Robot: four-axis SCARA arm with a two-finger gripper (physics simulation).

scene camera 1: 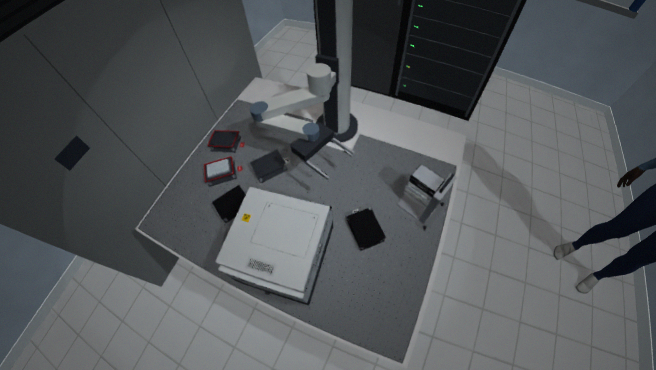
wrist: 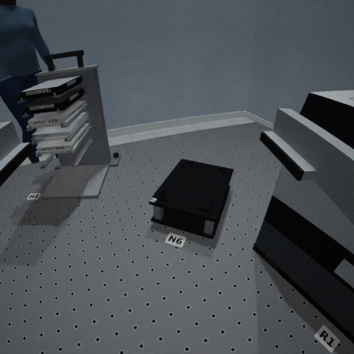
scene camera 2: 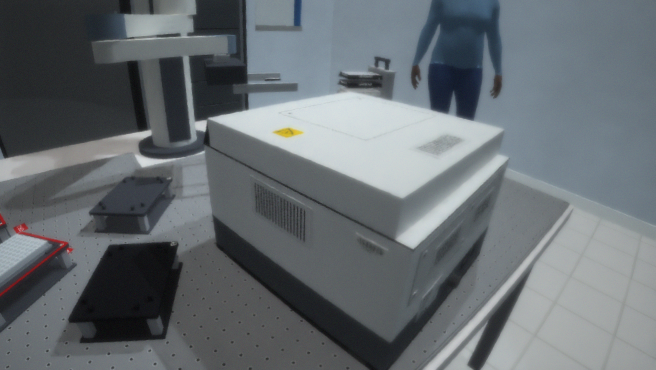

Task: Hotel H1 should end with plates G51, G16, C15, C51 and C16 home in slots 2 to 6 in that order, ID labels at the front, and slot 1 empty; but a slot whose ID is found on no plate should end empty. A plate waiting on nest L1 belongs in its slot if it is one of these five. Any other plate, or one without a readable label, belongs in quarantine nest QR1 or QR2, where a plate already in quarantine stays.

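Places are measured from the arm's base along level axes (x right, y ahead, z up), in centimetres.
Pixels of known places: gripper, fingertip midpoint: (scene camera 1: 341, 165) (scene camera 2: 287, 80); arm's base at its link origin: (scene camera 1: 336, 126) (scene camera 2: 176, 145).
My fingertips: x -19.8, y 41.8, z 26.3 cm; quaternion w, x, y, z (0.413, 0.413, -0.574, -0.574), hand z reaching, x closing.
Note:
Ahead of a thing's pixels: the offset from my fingertips to its middle. Level surfaces: height alone.
My gripper (scene camera 1: 341, 165) (scene camera 2: 288, 82) (wrist: 143, 125) is open and empty, above the table near the arm's column, away from hotel H1 @[dx -39.3, dy -7.3, dz -10.3 cm] (scene camera 1: 438, 200) (scene camera 2: 388, 82) (wrist: 101, 117). In the wrist view the hotel holds a stack of plates: a black one with a light top (wrist: 45, 91) seems to read C16, a black one (wrist: 45, 107) C51, a white one (wrist: 52, 120) C15. The clear one (wrist: 55, 132) is unreadable; the lowest white one (wrist: 57, 146) seems to end in 51. The bottom slot shows bare rails. One red-rimmed nest holds a white plate @[dx +65.3, dy +13.8, dz -19.3 cm] (scene camera 1: 219, 168) (scene camera 2: 22, 252); the other nest @[dx +75.9, dy -5.0, dz -22.2 cm] (scene camera 1: 224, 139) shows no plate.
Large white device R1 @[dx +11.4, dy +38.4, dz -12.3 cm] (scene camera 1: 285, 235) (scene camera 2: 325, 155) (wrist: 320, 215) stands on the perforated table @[dz -25.0 cm] (scene camera 1: 380, 300). Black nest N6 @[dx -18.0, dy +13.8, dz -22.3 cm] (scene camera 1: 366, 228) (wrist: 192, 187) lies between it and the hotel. A dark grey nest @[dx +41.3, dy +0.4, dz -22.0 cm] (scene camera 1: 268, 165) (scene camera 2: 132, 195) and a black nest @[dx +47.5, dy +27.5, dz -22.0 cm] (scene camera 1: 228, 203) (scene camera 2: 125, 280) bear no plate; their labels are unreadable.

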